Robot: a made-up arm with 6 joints.
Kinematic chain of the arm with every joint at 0, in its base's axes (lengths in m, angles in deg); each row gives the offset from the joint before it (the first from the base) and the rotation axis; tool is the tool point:
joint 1: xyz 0 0 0.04 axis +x
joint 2: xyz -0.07 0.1 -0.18 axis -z
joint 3: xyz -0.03 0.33 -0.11 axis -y
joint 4: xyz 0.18 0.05 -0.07 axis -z
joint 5: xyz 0.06 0 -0.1 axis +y
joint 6: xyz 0.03 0.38 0 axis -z
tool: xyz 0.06 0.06 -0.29
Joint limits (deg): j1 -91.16..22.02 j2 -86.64..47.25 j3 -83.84..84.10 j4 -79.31..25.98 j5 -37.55..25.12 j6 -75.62..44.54
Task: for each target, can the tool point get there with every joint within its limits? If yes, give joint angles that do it. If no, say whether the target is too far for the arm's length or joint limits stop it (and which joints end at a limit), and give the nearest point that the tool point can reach.
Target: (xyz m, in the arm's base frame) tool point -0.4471 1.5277 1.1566
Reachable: no: too far | nearest point -0.2695 0.9066 0.5125 | short by 0.912 m
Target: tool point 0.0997 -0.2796 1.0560
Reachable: no: joint limits stop it (at a limit: joint 1, joint 2, joint 4, joint 5, joint 6) | nearest point -0.4912 -0.2863 0.4621 | short by 0.838 m
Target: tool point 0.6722 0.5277 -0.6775
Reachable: yes | joints -9.40 30.87 23.35 3.52 15.43 -39.83
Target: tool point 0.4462 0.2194 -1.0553
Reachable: yes | joints -34.36 31.71 -16.06 -12.64 -17.54 -57.58
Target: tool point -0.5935 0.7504 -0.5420
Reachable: yes | joints 2.43 -62.96 60.22 -46.33 6.86 -35.22
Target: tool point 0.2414 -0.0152 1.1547
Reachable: no: joint limits stop it (at a limit: joint 1, joint 3, joint 4, joint 5) | nearest point 0.4267 0.4225 0.5547 | short by 0.765 m
